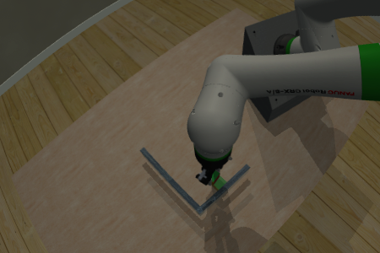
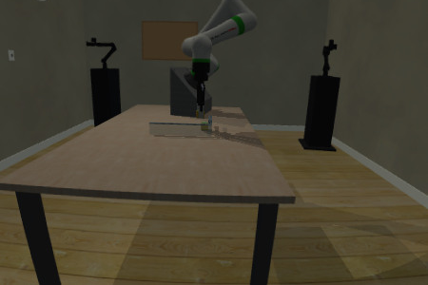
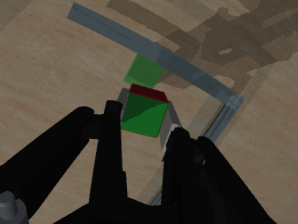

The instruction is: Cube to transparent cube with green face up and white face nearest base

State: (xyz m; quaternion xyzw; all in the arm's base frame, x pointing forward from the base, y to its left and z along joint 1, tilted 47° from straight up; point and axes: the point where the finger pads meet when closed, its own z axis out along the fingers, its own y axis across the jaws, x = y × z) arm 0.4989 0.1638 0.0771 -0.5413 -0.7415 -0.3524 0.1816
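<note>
My hand is 70 mm above the wall, 50 mm to the right of it and 10 mm past it. From my hand the other things lie so: transparent cube: 90 mm below, 20 mm to the left, 20 mm behind.
</note>
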